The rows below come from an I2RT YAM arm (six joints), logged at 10 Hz.
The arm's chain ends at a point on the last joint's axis. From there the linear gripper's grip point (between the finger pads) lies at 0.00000 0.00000 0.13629 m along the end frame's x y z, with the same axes.
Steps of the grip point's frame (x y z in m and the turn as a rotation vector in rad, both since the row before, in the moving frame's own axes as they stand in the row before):
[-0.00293 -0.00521 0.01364 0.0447 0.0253 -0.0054]
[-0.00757 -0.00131 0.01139 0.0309 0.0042 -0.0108]
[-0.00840 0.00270 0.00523 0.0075 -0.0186 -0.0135]
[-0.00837 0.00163 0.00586 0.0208 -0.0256 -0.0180]
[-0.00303 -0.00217 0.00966 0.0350 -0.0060 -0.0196]
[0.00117 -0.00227 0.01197 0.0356 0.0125 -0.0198]
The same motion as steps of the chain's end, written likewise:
[-0.00636 0.00089 0.01382 0.0447 0.0253 -0.0054]
[-0.00812 0.00290 0.01146 0.0309 0.0042 -0.0108]
[-0.00586 0.00370 0.00526 0.0075 -0.0186 -0.0135]
[-0.00486 0.00443 0.00593 0.0208 -0.0256 -0.0180]
[-0.00217 0.00259 0.00975 0.0350 -0.0060 -0.0196]
[-0.00049 0.00260 0.01207 0.0356 0.0125 -0.0198]

